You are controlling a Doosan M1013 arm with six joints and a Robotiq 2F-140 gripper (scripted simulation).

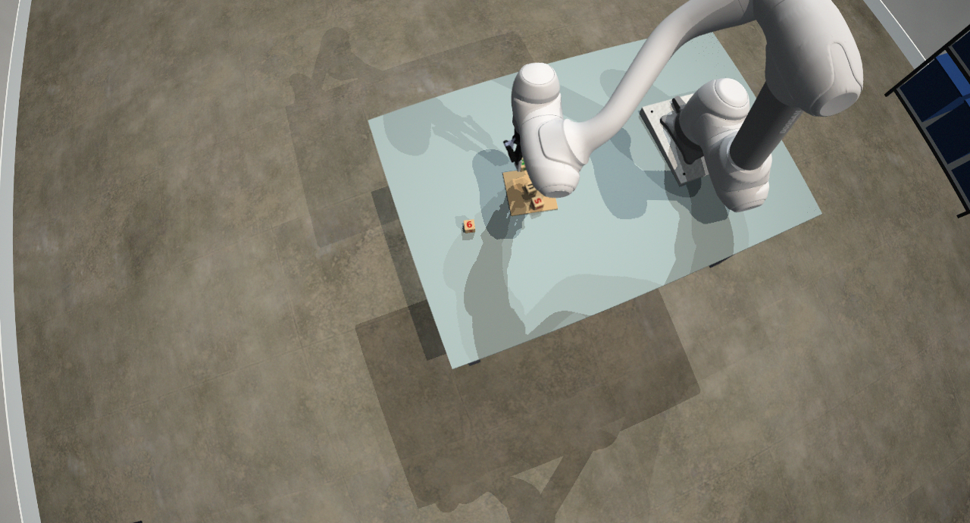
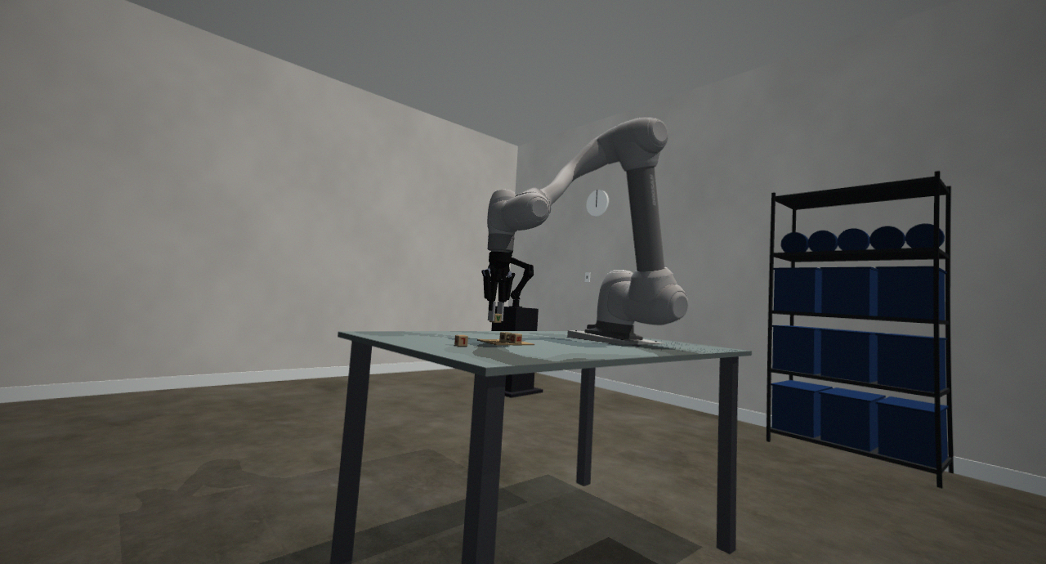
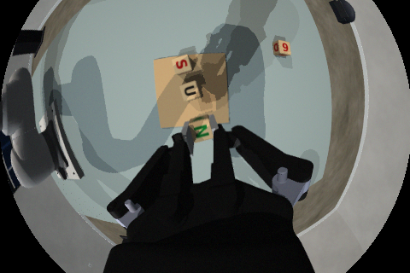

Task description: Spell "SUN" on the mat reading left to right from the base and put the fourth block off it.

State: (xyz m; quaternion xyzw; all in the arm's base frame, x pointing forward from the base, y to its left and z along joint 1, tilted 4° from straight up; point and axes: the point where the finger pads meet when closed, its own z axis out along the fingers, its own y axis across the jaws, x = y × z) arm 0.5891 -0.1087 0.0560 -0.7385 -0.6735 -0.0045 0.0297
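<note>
Now: hand 10 cm above the mat and 5 cm to the right of it. Also, from my hand: S block: 10 cm to the left, 8 cm below; N block: 2 cm below; 6 block: 21 cm ahead, 9 cm below, 8 cm to the left.
</note>
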